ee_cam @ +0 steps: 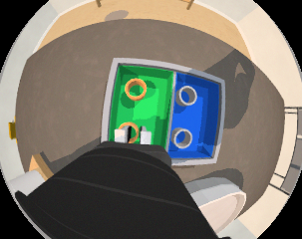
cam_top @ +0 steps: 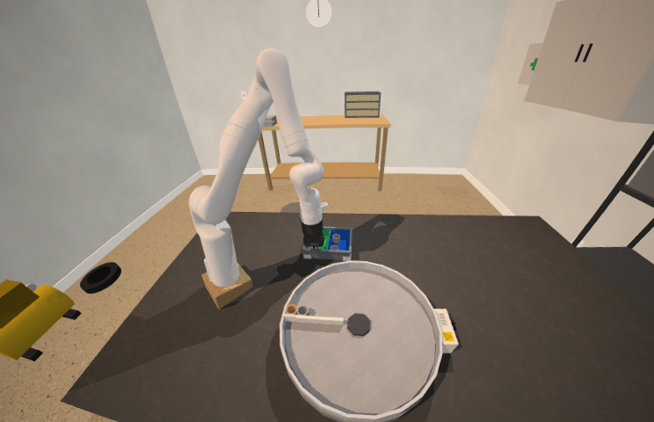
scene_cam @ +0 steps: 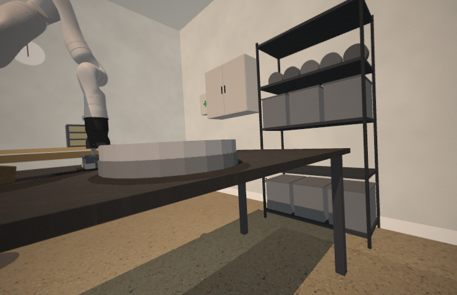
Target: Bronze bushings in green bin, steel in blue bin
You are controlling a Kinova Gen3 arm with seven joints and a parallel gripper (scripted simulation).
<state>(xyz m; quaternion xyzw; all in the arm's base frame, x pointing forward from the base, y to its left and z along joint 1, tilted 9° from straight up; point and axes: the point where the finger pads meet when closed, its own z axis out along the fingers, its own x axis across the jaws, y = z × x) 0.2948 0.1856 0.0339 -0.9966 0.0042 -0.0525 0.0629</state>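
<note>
Right now my hand is 50 mm short of the green bin and 30 mm to the right of it. From my hand the other things lie so: turntable: 160 mm ahead, 320 mm to the right, 20 mm above.
</note>
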